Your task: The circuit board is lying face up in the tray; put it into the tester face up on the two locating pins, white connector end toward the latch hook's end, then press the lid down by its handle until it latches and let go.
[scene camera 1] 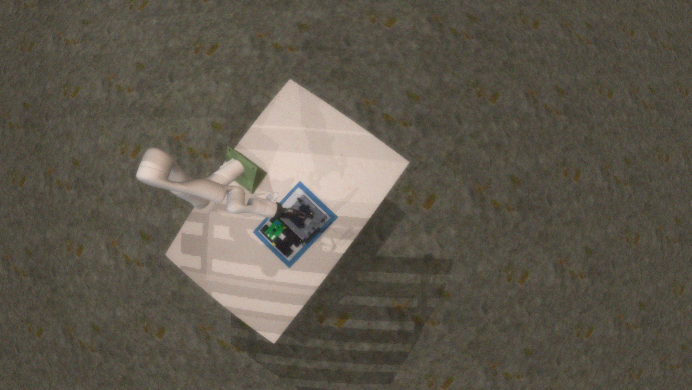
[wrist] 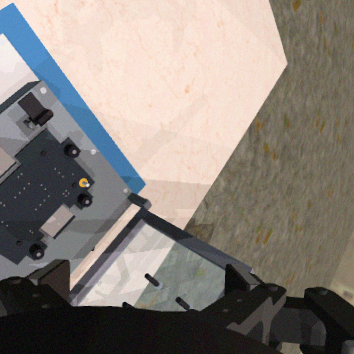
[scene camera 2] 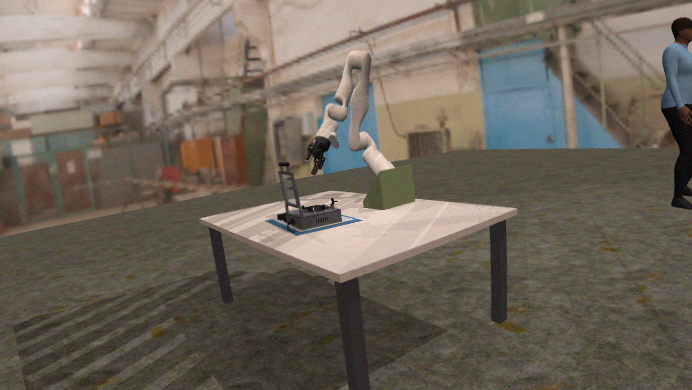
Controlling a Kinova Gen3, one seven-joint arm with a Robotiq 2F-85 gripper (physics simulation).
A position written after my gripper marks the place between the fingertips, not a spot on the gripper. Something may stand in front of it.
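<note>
Through the wrist camera I see my gripper [wrist: 147,279], which is open and holds nothing. A lid [wrist: 152,264] is in view there too, and so is a dark tester plate [wrist: 48,175].
</note>
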